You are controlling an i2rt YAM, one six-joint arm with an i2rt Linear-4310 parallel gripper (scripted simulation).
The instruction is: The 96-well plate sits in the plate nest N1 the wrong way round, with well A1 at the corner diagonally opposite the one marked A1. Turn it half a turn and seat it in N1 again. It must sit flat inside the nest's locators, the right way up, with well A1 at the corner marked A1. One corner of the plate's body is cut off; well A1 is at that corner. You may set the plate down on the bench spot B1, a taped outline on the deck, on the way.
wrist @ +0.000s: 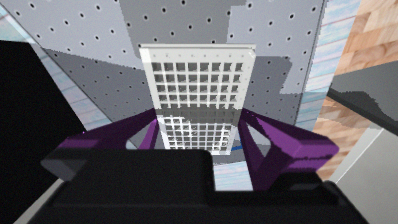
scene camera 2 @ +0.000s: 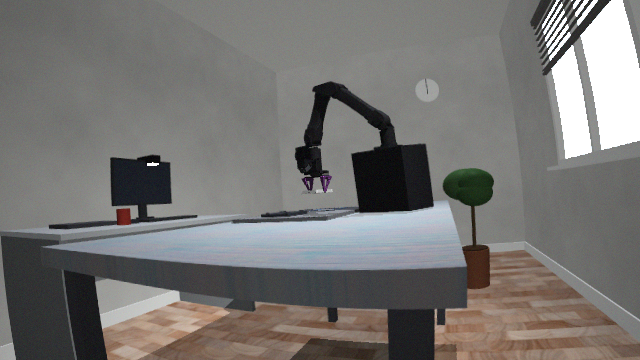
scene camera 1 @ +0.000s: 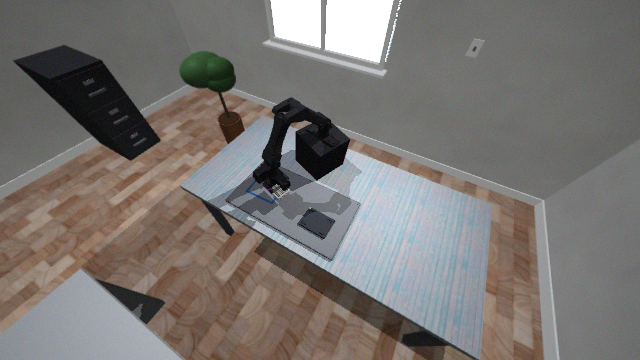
Labels:
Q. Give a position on a white 96-well plate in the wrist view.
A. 198,112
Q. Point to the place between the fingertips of my gripper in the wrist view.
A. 198,111

